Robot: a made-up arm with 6 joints.
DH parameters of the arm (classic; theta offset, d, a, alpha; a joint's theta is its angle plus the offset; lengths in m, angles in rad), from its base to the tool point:
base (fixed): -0.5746 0 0.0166 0
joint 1: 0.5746 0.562 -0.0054 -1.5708
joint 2: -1.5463 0 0.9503 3.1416
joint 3: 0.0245 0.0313 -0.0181 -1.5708
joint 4: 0 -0.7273 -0.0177 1.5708
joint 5: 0 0.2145 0.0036 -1.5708
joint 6: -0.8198 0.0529 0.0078 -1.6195
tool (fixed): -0.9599 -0.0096 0 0
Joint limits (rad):
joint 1: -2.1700..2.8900
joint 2: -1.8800..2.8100
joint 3: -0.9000..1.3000
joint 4: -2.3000..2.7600
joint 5: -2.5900..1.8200
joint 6: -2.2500..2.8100
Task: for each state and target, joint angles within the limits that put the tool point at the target. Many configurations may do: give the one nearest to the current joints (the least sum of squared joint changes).
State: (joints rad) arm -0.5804 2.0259 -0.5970 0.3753 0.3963 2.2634
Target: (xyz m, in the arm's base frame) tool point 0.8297 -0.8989 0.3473
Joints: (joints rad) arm -0.6424 1.1351 -0.0364 0.5156 0.3606 2.2532
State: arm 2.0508 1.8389 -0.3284 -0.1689 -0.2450 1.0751
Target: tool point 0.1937 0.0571 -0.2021
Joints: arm 1.9301 2.3012 -0.4293 -0.7720 -0.1145 1.0798
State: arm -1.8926 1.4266 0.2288 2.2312 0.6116 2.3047
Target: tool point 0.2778 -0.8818 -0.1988
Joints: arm -1.3857 1.6211 -0.2166 2.4020 0.5652 2.3004
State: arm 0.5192 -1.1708 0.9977 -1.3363 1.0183 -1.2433
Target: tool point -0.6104 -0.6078 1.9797
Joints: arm 0.7234 -0.8242 1.3000 -1.2353 1.5715 -1.2601
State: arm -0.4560 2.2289 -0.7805 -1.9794 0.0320 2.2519
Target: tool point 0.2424 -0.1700 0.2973
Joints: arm -0.6240 1.5629 -0.9000 -1.7231 -0.0131 2.2053
